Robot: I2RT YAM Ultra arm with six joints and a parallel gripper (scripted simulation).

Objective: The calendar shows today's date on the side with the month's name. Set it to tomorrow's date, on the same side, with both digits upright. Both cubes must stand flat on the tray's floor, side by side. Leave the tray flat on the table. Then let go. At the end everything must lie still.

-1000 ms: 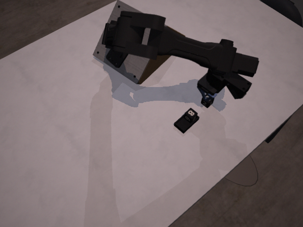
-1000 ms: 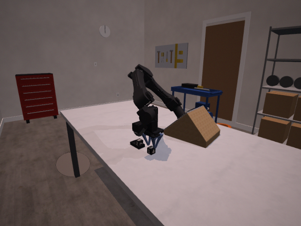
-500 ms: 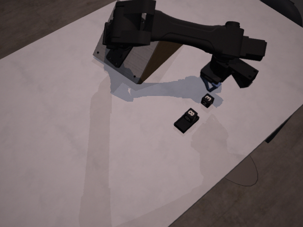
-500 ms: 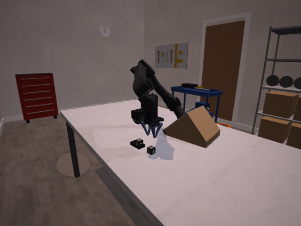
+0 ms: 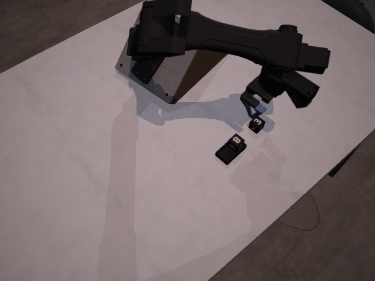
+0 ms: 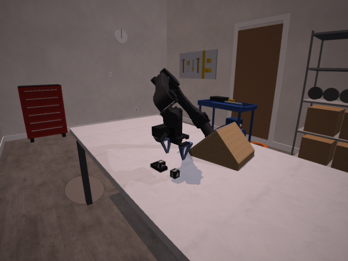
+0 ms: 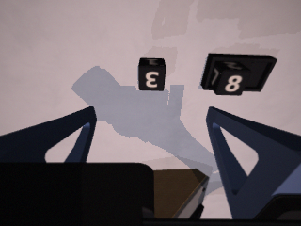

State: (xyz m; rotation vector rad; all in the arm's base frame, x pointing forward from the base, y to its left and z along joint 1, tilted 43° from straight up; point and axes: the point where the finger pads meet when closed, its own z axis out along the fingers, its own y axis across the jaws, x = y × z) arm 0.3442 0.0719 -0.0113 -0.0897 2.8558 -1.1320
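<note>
Right now my hand is 9 cm above the black cube. From my hand the other things lie so: black tray: 11 cm to the right, 10 cm below.
</note>
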